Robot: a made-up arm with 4 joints.
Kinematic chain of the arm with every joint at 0, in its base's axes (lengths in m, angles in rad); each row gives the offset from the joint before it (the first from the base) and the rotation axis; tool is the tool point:
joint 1: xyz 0 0 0.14 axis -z
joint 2: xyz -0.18 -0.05 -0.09 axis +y
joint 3: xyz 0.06 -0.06 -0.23 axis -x
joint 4: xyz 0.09 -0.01 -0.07 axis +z
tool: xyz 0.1 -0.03 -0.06
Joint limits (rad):
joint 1: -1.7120..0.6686
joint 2: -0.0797..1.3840
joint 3: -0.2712..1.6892
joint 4: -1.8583..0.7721
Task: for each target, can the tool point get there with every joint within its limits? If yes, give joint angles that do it. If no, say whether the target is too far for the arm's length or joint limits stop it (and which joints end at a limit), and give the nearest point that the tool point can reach.
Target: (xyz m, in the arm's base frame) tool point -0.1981 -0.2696 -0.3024
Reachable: yes | joints -0.1438 0.9469 1.4000 0.3697
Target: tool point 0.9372 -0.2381 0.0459
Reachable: no: too far | nearest point 0.3288 -0.3324 -0.1029 | short by 0.633 m
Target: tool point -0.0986 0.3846 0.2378
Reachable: no: joint limits stop it (at a limit: joint 1, joint 2, joint 3) | nearest point 0.2192 0.0911 -0.0684 | short by 0.530 m
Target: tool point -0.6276 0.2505 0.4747
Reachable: no: too far | nearest point -0.5314 0.1803 -0.1104 | short by 0.597 m
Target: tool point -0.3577 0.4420 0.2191
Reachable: no: joint limits stop it (at a limit: joint 1, joint 2, joint 3, joint 4) | nearest point -0.5265 0.2005 -0.1121 | short by 0.443 m
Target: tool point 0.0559 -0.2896 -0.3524
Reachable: yes | joints -0.9309 0.7029 0.5004 -0.1200
